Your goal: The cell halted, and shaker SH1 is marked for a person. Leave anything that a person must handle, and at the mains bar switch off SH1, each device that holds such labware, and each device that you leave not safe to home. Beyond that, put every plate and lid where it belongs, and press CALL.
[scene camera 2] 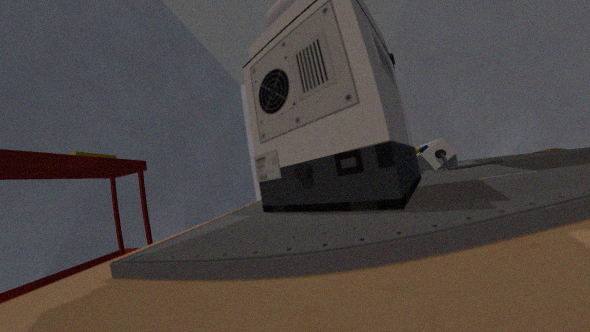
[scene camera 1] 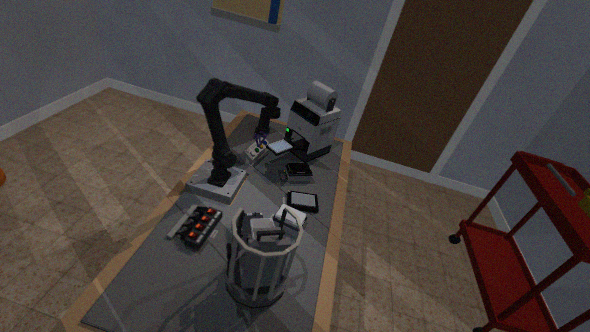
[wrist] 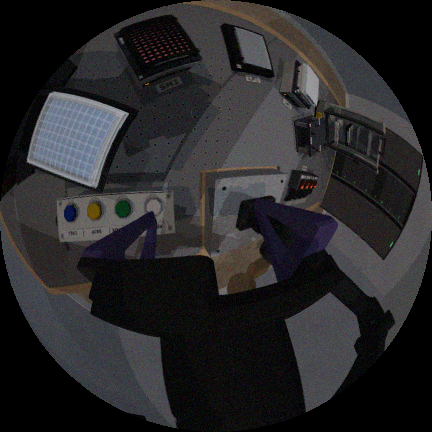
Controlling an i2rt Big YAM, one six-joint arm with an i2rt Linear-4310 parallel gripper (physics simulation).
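Where they show: gripper, fingertip midpoint: (scene camera 1: 259, 145) (wrist: 204, 209); arm's base, origin of the base link: (scene camera 1: 219, 178).
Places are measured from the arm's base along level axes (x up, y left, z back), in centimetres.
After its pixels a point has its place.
My gripper (scene camera 1: 260, 140) @(x 12.8, y 21.8, z -12.9 cm) (wrist: 204, 209) @(x 12.8, y 21.8, z -12.9 cm) is open and empty, above the button panel (scene camera 1: 252, 156) @(x 3.0, y 24.8, z -8.9 cm) (scene camera 2: 450, 150) @(x 1.0, y 45.0, z -6.9 cm) (wrist: 109, 221) @(x 3.3, y 33.5, z -8.3 cm). In the wrist view its left fingertip overlaps the edge of the panel's white button (wrist: 154, 205) @(x 3.1, y 25.6, z -9.0 cm); contact cannot be told. Shaker SH1 (scene camera 1: 300, 179) @(x -1.8, y 22.1, z -39.9 cm) (wrist: 172, 70) @(x -0.6, y 22.3, z -31.1 cm) bears a dark plate (scene camera 1: 299, 169) @(x 3.1, y 24.4, z -37.7 cm) (wrist: 157, 45) @(x 3.1, y 25.8, z -34.5 cm) with reddish wells. LP1 (scene camera 1: 303, 200) @(x -0.8, y 4.7, z -45.3 cm) (wrist: 252, 47) @(x -0.8, y 6.3, z -44.2 cm) shows a flat pale top in a black frame. SH2 (wrist: 289, 82) @(x -0.2, y -7.0, z -39.1 cm) carries a white-topped item (scene camera 1: 290, 216) @(x 4.5, y -14.2, z -41.9 cm) (wrist: 309, 84) @(x 4.5, y -10.2, z -40.3 cm). The mains bar (scene camera 1: 207, 230) @(x 0.2, y -33.4, z -9.9 cm) (wrist: 300, 176) @(x 0.5, y -20.9, z -9.8 cm) has several orange-lit switches. A clear gridded plate (scene camera 1: 280, 146) @(x 7.8, y 34.3, z -22.5 cm) (wrist: 77, 140) @(x 7.8, y 33.5, z -20.9 cm) lies on a black holder.
A tall white instrument (scene camera 1: 315, 120) @(x 26.2, y 43.5, z -37.9 cm) (scene camera 2: 320, 115) @(x 8.2, y 70.0, z -39.8 cm) stands beside the gridded plate. A round barred rack (scene camera 1: 265, 253) @(x 28.6, y -55.6, z -39.4 cm) (wrist: 352, 156) @(x 14.9, y -40.6, z -25.7 cm) holds labware near the mains bar, beside a dark holder (wrist: 307, 136) @(x -3.1, y -27.0, z -25.4 cm). A red cart (scene camera 1: 500, 260) (scene camera 2: 75, 167) stands off the table.
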